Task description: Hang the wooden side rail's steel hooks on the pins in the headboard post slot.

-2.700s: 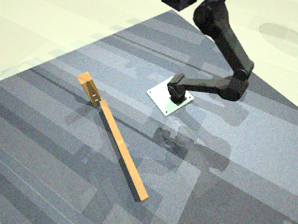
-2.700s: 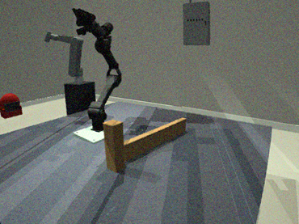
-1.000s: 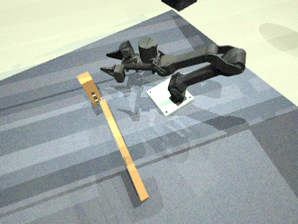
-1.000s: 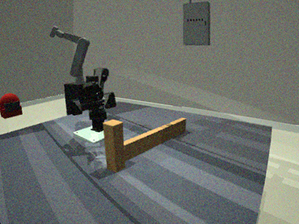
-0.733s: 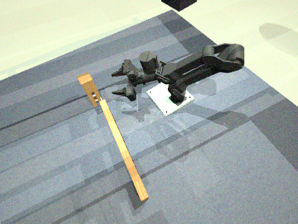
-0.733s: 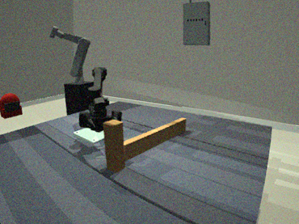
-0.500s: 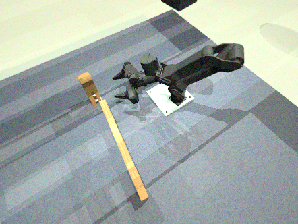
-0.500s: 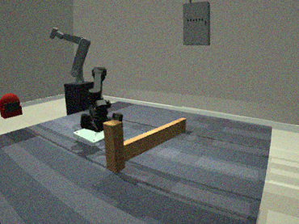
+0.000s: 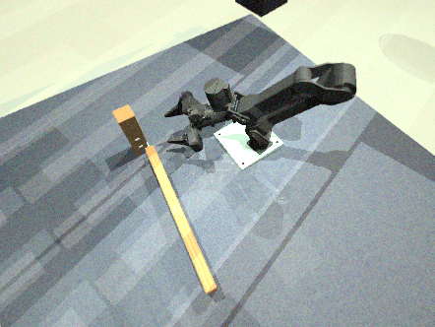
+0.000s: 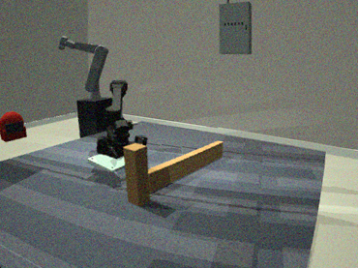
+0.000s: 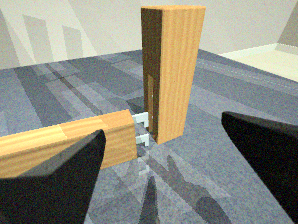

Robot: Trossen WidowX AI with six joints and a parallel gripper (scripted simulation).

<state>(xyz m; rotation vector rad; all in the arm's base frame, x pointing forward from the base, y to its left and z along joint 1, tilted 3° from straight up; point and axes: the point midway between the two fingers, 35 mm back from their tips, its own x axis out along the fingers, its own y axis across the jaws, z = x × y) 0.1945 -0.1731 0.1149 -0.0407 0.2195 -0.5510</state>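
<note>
The headboard post is 80 mm ahead of my gripper tip, 70 mm to the right of it and 20 mm below it.
</note>
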